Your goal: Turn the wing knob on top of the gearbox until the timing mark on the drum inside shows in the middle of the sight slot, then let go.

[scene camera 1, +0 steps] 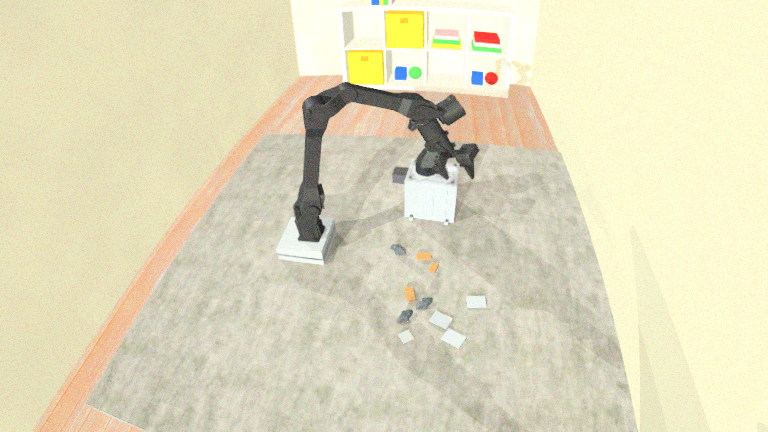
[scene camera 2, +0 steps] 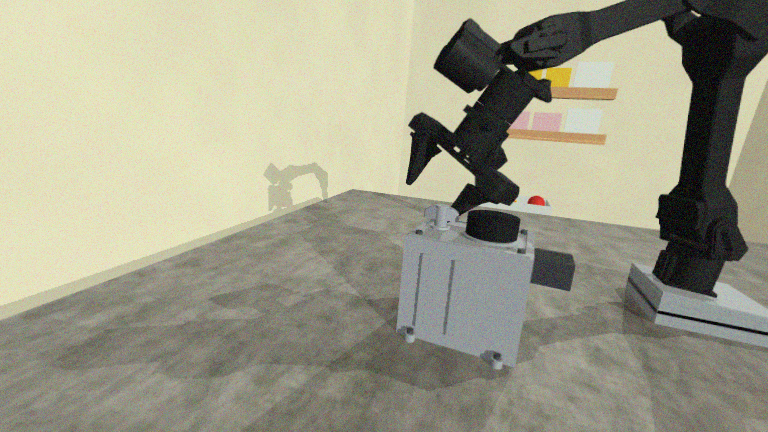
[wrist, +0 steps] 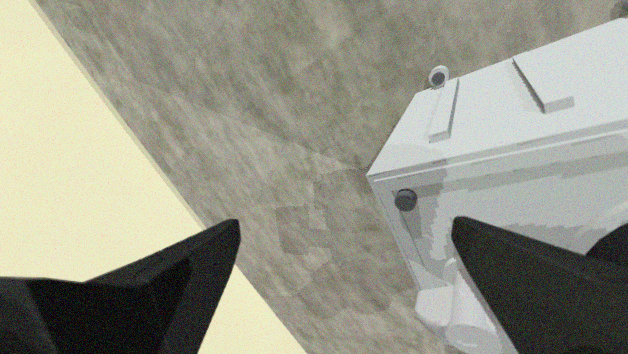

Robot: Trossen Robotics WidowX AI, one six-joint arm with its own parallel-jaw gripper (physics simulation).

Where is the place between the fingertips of the gripper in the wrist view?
At 345, 228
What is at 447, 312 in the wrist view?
A small grey wing knob.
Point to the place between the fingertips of the gripper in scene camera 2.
425, 202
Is the gripper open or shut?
Open.
